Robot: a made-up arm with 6 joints.
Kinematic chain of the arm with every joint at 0, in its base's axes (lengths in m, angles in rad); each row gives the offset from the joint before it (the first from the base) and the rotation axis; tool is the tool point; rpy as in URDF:
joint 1: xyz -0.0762 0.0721 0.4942 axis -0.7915 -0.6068 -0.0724
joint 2: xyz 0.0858 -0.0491 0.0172 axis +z
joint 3: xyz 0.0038 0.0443 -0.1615 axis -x
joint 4: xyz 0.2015 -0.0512 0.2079 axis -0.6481 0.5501 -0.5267
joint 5: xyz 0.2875 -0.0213 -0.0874 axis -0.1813 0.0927 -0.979
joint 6: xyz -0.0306 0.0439 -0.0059 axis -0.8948 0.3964 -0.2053
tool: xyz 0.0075 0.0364 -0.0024 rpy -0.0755 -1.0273 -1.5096
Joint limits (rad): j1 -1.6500..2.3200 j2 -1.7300..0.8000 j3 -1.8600..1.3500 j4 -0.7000..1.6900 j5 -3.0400..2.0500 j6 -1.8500..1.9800
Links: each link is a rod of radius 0.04 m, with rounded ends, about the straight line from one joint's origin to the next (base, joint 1, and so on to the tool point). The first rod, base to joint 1, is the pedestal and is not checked.
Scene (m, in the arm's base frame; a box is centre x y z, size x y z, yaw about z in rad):
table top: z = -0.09
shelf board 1: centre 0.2 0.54 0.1 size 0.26 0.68 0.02 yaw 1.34
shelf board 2: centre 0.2 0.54 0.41 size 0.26 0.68 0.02 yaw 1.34
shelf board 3: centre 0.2 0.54 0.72 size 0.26 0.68 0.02 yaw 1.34
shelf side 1: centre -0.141 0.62 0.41 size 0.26 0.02 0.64 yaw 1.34
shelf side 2: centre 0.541 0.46 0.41 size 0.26 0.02 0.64 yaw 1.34
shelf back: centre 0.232 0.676 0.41 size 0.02 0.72 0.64 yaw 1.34
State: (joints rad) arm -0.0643 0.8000 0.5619 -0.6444 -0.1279 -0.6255
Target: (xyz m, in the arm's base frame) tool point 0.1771 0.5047 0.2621
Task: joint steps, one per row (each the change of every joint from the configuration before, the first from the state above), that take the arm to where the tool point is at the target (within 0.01 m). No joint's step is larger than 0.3 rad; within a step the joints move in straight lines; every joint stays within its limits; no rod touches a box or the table.
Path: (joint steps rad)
1: -0.0974 -0.0925 -0.2600 0.1168 -0.2267 -0.0624
2: -0.0974 -0.0924 -0.2601 0.1168 -0.2267 -0.0623
3: -0.0973 -0.0925 -0.2600 0.1168 -0.2267 -0.0624
4: -0.0974 -0.0925 -0.2601 0.1168 -0.2267 -0.0623
5: -0.0974 -0.0925 -0.2600 0.1167 -0.2267 -0.0624
6: -0.2328 0.0666 -0.0795 0.0241 -0.0512 -0.1052
7: -0.2329 0.0666 -0.0794 0.0241 -0.0512 -0.1052
8: -0.2328 0.0666 -0.0794 0.0241 -0.0512 -0.1051
9: -0.2329 0.0666 -0.0795 0.0241 -0.0512 -0.1052

